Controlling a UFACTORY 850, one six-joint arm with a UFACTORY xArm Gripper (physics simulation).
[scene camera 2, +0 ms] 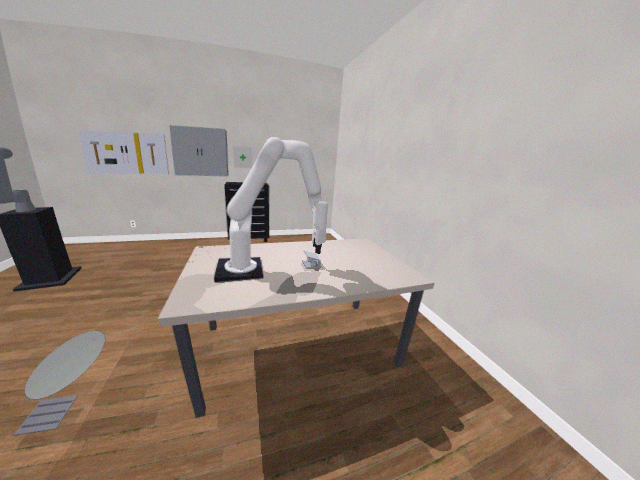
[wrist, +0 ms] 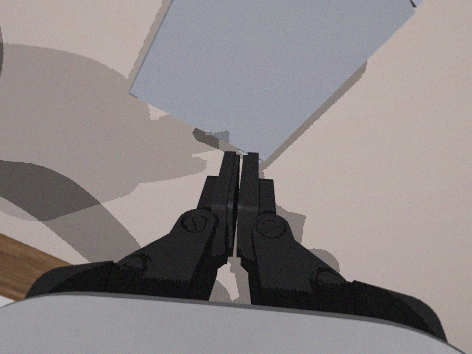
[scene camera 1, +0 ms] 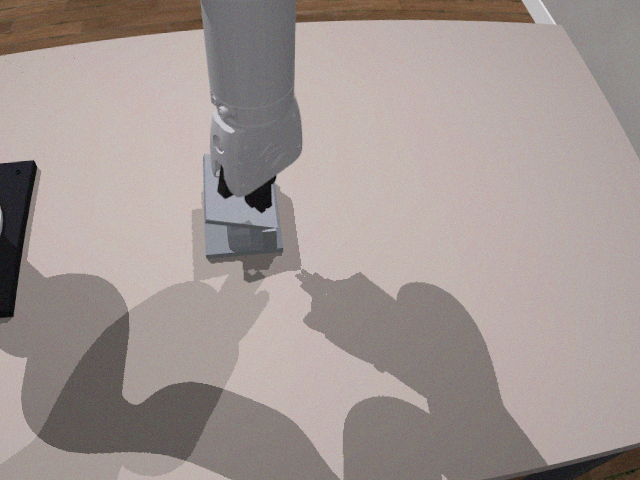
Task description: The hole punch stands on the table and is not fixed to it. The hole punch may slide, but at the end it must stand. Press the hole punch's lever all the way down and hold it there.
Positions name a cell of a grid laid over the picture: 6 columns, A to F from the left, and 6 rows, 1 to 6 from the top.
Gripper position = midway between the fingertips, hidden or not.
I see my gripper (scene camera 1: C3) and a hole punch (scene camera 1: C4).
My gripper is seen too in the wrist view (wrist: D3).
